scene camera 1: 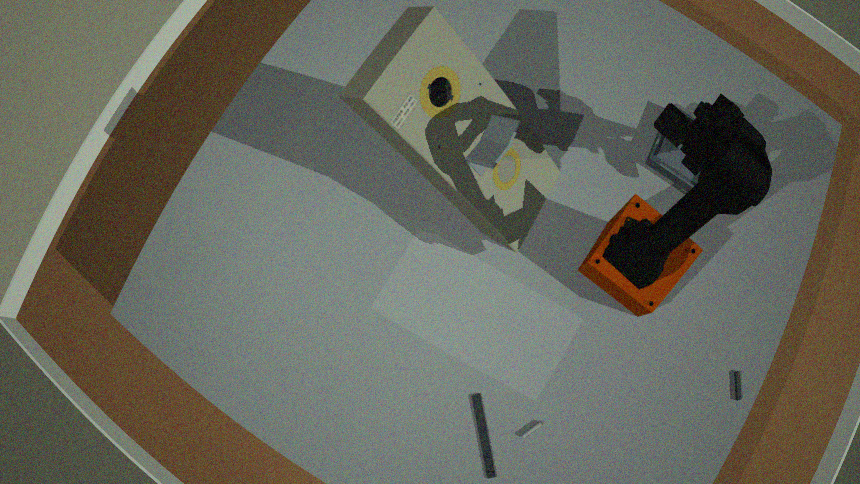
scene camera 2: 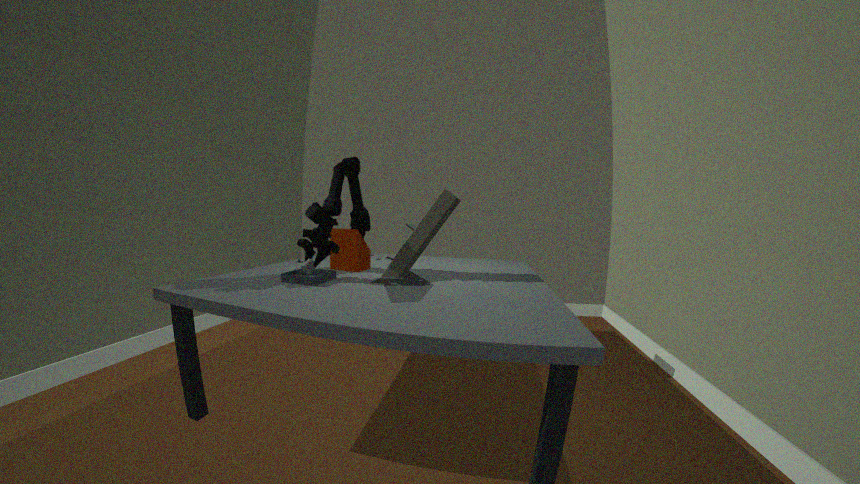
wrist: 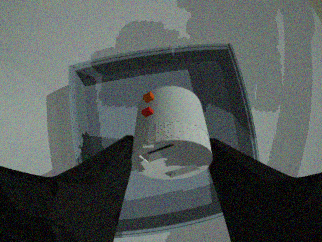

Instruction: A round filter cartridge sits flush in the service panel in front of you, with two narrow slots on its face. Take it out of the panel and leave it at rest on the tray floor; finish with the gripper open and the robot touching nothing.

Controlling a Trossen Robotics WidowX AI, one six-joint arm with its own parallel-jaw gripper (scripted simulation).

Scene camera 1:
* my gripper: 693, 146
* tray: 665, 158
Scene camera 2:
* my gripper: 310, 265
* tray: 318, 276
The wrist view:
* my gripper: 171, 144
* filter cartridge: 172, 142
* tray: 104, 94
